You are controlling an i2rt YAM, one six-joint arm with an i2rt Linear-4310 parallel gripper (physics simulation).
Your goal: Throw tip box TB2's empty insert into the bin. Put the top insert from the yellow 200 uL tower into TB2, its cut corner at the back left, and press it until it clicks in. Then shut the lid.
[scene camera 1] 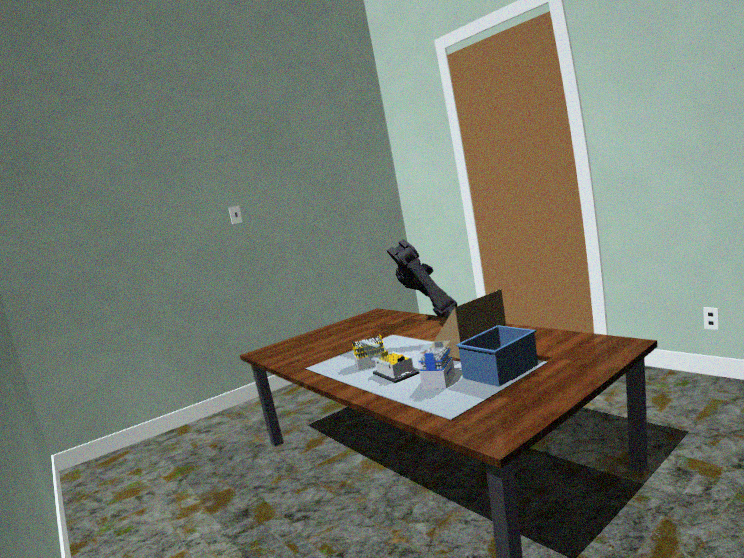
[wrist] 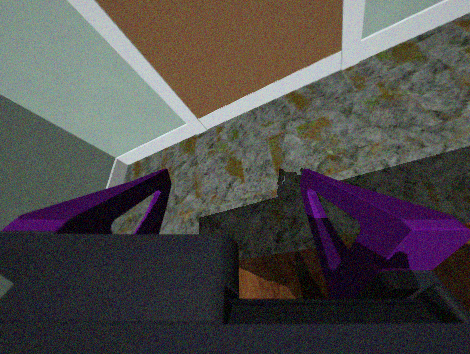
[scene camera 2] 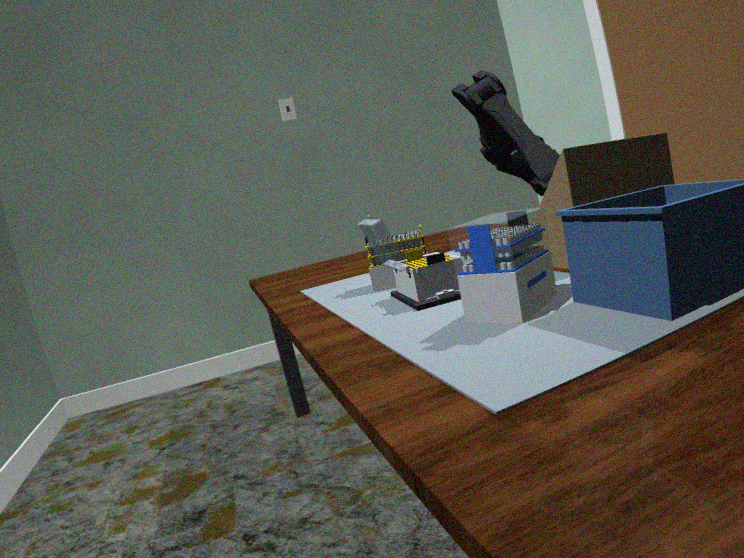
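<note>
My gripper [wrist: 235, 176] is open and empty; its purple fingers stand wide apart in the wrist view, with floor and a table edge beyond them. In both scene views the arm is raised behind the mat, well away from the boxes. A pale tip box [scene camera 1: 403, 368] [scene camera 2: 438, 281], apparently TB2, stands on a dark base with a yellow insert in its top; a small black piece shows on the insert. Its label and lid are not clear. The yellow tower [scene camera 1: 367, 348] [scene camera 2: 396, 247] of stacked tip inserts stands to its left. The blue bin [scene camera 1: 478, 363] [scene camera 2: 618, 261] stands at the right.
A blue tip tower [scene camera 1: 435, 361] [scene camera 2: 482, 249] on a pale box stands between the tip box and the bin. A tall brown panel [scene camera 1: 480, 318] [scene camera 2: 618, 171] rises behind the bin. The pale mat [scene camera 1: 450, 407] [scene camera 2: 492, 393] lies under the boxes.
</note>
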